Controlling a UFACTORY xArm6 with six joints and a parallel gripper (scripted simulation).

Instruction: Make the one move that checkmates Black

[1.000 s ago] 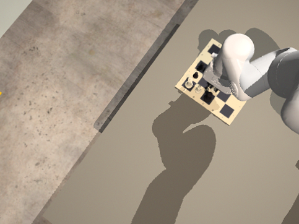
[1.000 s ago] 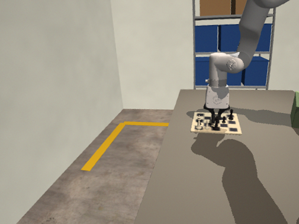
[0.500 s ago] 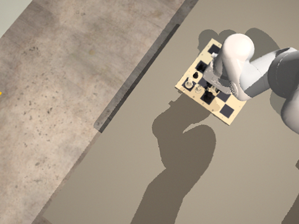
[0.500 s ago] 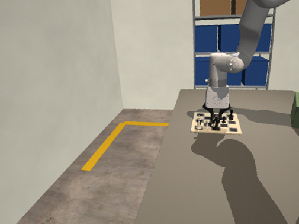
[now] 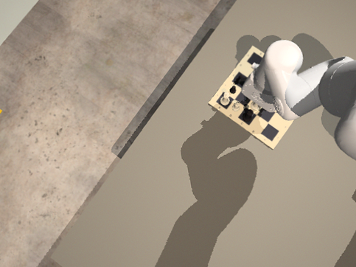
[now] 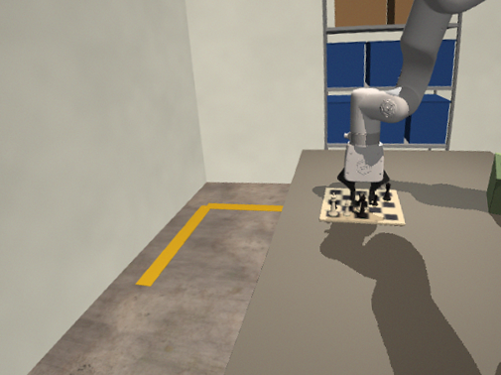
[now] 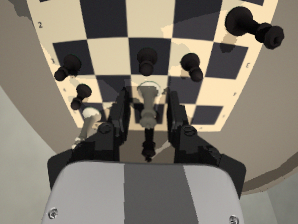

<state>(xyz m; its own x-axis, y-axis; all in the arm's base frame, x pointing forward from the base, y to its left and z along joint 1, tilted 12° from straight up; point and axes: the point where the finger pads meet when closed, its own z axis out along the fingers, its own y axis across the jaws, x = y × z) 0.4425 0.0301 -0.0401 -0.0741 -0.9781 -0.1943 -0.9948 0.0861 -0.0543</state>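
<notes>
Right now my hand is 4 cm to the left of the chessboard and 4 cm above it.
</notes>
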